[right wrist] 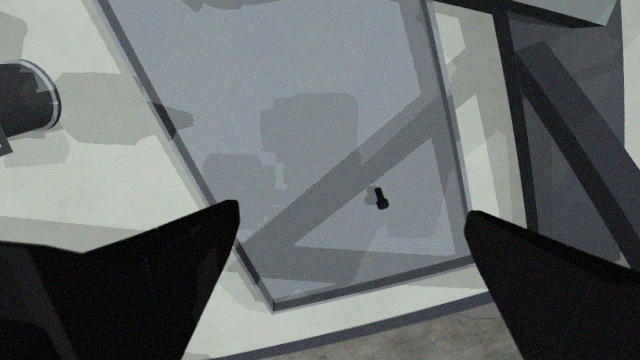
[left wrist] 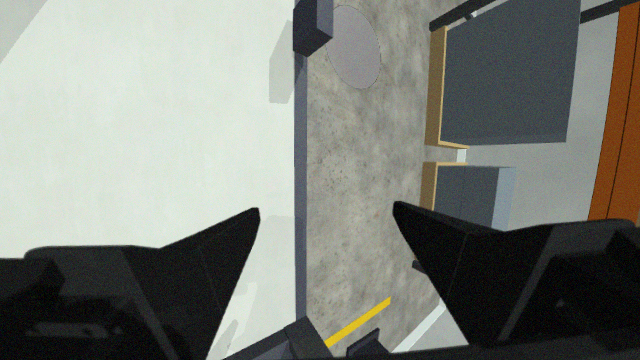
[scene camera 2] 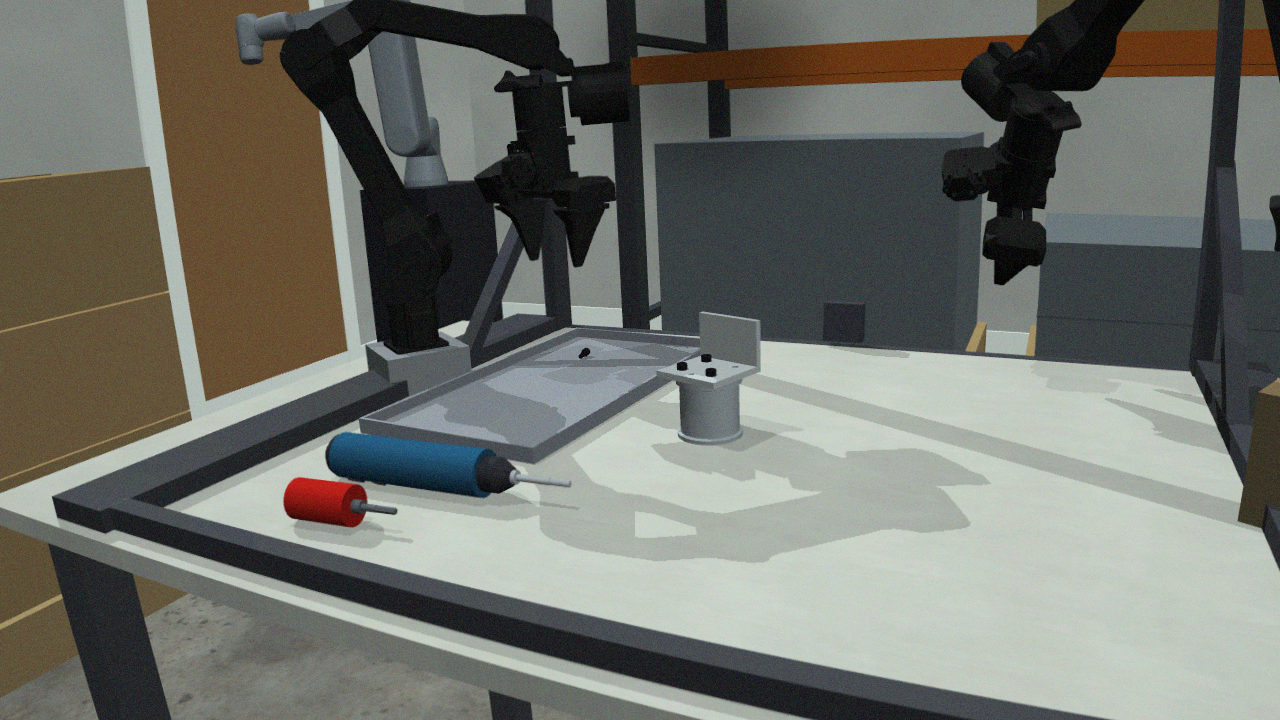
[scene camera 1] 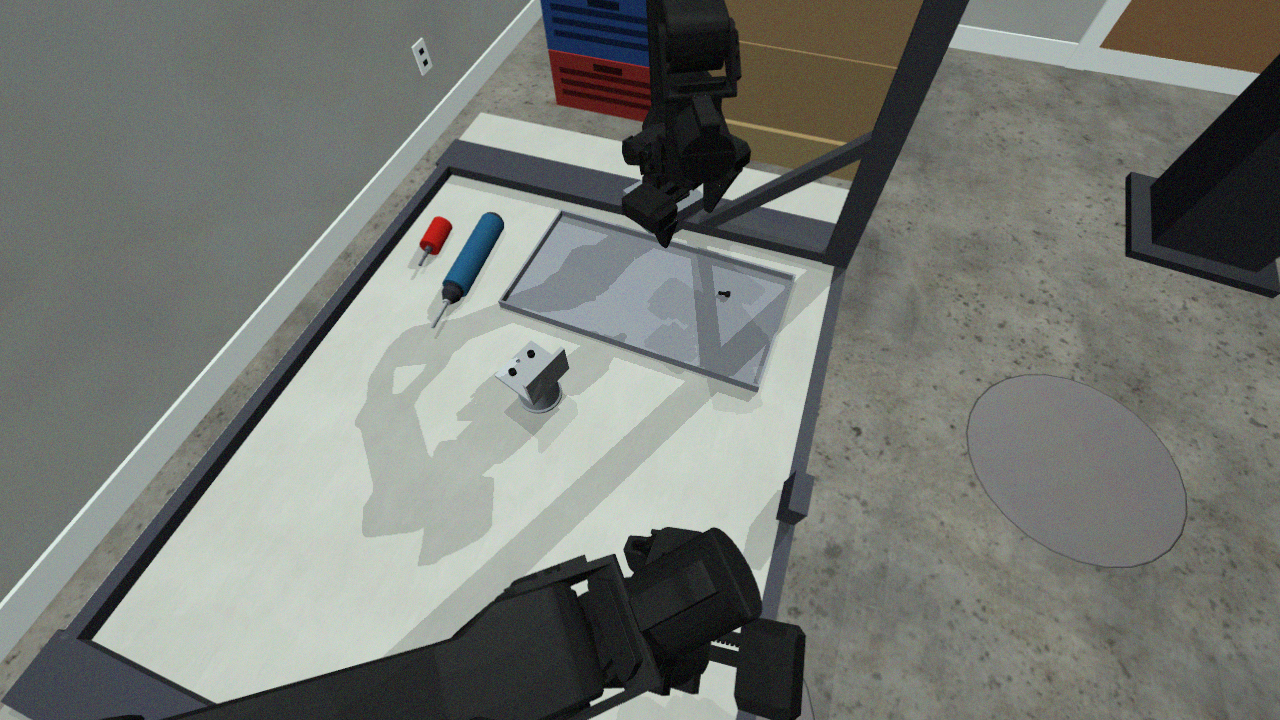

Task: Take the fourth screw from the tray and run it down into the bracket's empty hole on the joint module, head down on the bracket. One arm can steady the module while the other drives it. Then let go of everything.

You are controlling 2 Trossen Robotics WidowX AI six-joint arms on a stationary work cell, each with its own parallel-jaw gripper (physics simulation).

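Frame: origin at the left arm's base, x back, y right, z up, level; centimetres.
Seen in the pictures: left gripper, fingertip midpoint: (left wrist: 326, 210) (scene camera 1: 730, 648); right gripper, fingertip midpoint: (right wrist: 352, 216) (scene camera 2: 555, 263) (scene camera 1: 686, 228); right arm's base at its link origin: (scene camera 2: 415, 345).
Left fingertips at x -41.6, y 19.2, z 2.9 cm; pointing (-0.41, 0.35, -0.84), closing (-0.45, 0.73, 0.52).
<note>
Pixels of each thing's top centre, then the offset from my left fingertips to it.
- loose black screw at its top centre: (right wrist: 381, 201) (scene camera 2: 583, 349) (scene camera 1: 724, 291) dz -11.5, dx -37.8, dy -33.8 cm
- grey tray at its top centre: (right wrist: 289, 87) (scene camera 2: 559, 374) (scene camera 1: 648, 287) dz -11.4, dx -29.5, dy -42.4 cm
- grey joint module at its top centre: (scene camera 2: 708, 370) (scene camera 1: 532, 371) dz -6.6, dx -5.8, dy -39.9 cm
- blue driver at its top centre: (scene camera 2: 440, 445) (scene camera 1: 462, 260) dz -8.9, dx -10.5, dy -65.4 cm
- shorter red driver at its top centre: (scene camera 2: 342, 484) (scene camera 1: 428, 236) dz -9.6, dx -9.4, dy -74.5 cm
The loose black screw (scene camera 1: 724, 293) (scene camera 2: 584, 352) (right wrist: 381, 198) lies on its side in the grey tray (scene camera 1: 599, 295) (scene camera 2: 501, 394) (right wrist: 250, 60). The grey joint module (scene camera 1: 542, 394) (scene camera 2: 709, 411) (right wrist: 25, 100) stands upright beside the tray, with the bracket (scene camera 2: 729, 338) on top. In scene camera 2, three black screw heads sit on the bracket plate, and a small hole shows near its upright flange. My right gripper (scene camera 1: 688, 226) (scene camera 2: 555, 262) (right wrist: 352, 216) is open and empty, high above the tray. My left gripper (scene camera 2: 1006, 279) (left wrist: 326, 210) is open and empty, high up, away from tray and module.
A blue driver (scene camera 1: 474, 255) (scene camera 2: 407, 462) and a shorter red driver (scene camera 1: 435, 235) (scene camera 2: 324, 501) lie on the table beside the tray. A dark frame (scene camera 2: 268, 550) edges the table. A dark slanted brace (scene camera 1: 792, 183) stands behind the tray near the right arm's base.
</note>
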